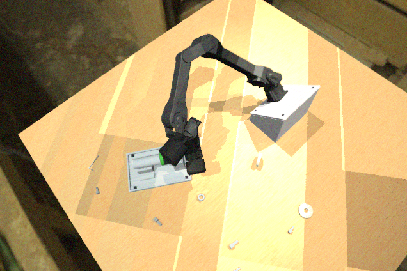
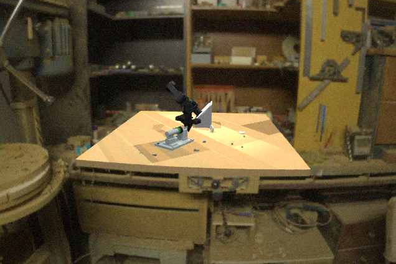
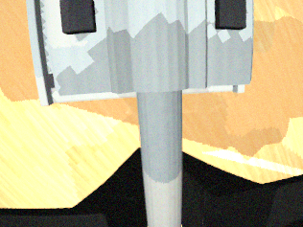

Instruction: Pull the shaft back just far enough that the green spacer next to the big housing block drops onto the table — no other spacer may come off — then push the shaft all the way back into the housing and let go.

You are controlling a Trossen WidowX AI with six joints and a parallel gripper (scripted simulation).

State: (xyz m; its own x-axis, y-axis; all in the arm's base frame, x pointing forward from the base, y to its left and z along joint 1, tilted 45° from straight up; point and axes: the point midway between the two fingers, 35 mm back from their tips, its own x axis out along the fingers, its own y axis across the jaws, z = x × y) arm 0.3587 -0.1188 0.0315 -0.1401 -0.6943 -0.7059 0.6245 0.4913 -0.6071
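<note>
Now: gripper tip 6 cm short of the grey shaft, 5 cm to the left of it and 3 cm below it. Round my gripper tip: green spacer (9 cm ahead, 7 cm to the right, 3 cm above); allen key (29 cm to the right, 27 cm ahead, 4 cm below).
</note>
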